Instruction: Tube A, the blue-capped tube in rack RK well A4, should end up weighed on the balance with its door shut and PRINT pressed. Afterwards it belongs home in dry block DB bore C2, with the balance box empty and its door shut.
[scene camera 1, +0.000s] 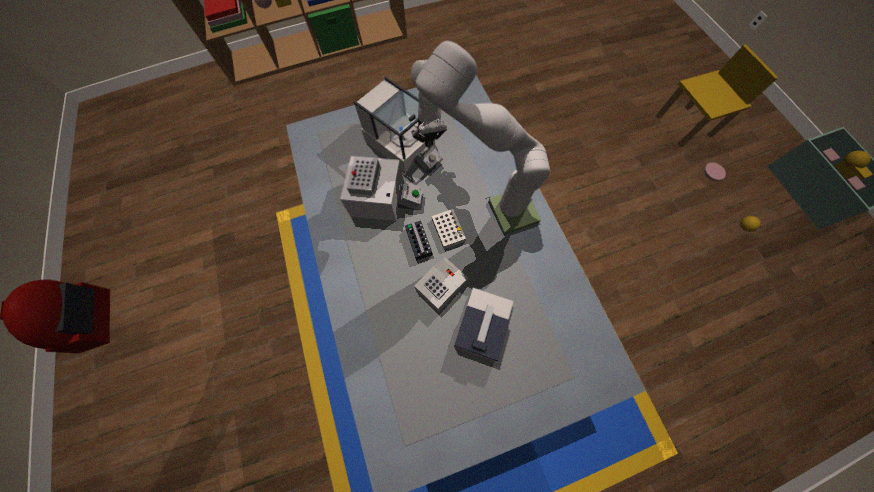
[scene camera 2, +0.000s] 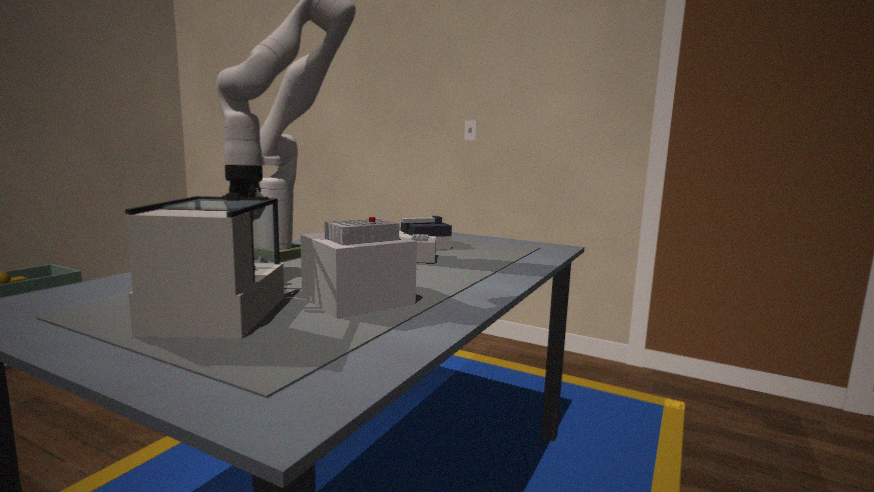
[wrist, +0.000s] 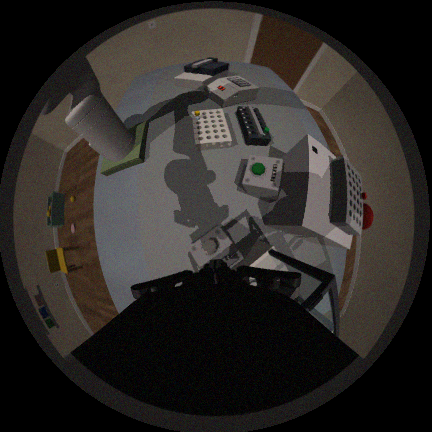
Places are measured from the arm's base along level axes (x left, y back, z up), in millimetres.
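Where they show: gripper, fingertip midpoint: (scene camera 1: 428, 146) (wrist: 215, 266); arm's base, origin of the base link: (scene camera 1: 511, 205) (wrist: 121, 147).
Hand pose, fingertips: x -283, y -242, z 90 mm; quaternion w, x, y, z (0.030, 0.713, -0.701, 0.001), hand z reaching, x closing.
Observation:
Things, the pixels of their top centre, and the offset from my fingertips. "*": a spot on its surface instead.
- balance, middle of its top: (scene camera 2: 221, 195) (scene camera 1: 401, 108) dx -104, dy -70, dz +106 mm
- dark handle, surface spot: (scene camera 1: 411, 117) * dx -55, dy -44, dz +106 mm
- white rack, middle of its top: (wrist: 209, 123) (scene camera 1: 448, 227) dx +303, dy -13, dz -86 mm
- white box, middle of its top: (wrist: 340, 177) (scene camera 2: 348, 218) (scene camera 1: 380, 174) dx +108, dy -199, dz +53 mm
- black rack, middle of its top: (wrist: 254, 117) (scene camera 1: 417, 237) dx +318, dy -131, dz -69 mm
- white keypad-like unit, middle of its top: (scene camera 2: 410, 236) (scene camera 1: 441, 280) (wrist: 232, 80) dx +497, dy -96, dz -47 mm
- dark-lidded unit, middle of its top: (scene camera 1: 486, 320) (scene camera 2: 416, 216) (wrist: 201, 60) dx +668, dy -1, dz -15 mm
The balance (scene camera 1: 384, 139) (scene camera 2: 183, 275) is a white unit with a dark-framed glass box. A small blue cap (scene camera 1: 400, 128) shows inside through the glass. A dark handle (scene camera 1: 411, 117) is at the box's upper side; whether the door is fully shut is unclear. My gripper (scene camera 1: 431, 143) (wrist: 215, 266) is shut and empty, pointing down beside the balance, above a small grey box with a round grey button (scene camera 1: 432, 157) (wrist: 211, 244). In scene camera 2 the balance frame hides its tips. A white rack (scene camera 1: 448, 229) (wrist: 212, 128) holds a yellow-capped tube. Labels RK and DB are unreadable.
A white box (scene camera 1: 370, 210) (scene camera 2: 376, 278) (wrist: 312, 195) carries a grey block with a red cap. Beside it is a green-button box (scene camera 1: 411, 196) (wrist: 262, 175). A black rack (scene camera 1: 418, 240) (wrist: 253, 125), a white keypad-like unit (scene camera 1: 440, 286) and a dark-lidded unit (scene camera 1: 483, 326) stand farther along.

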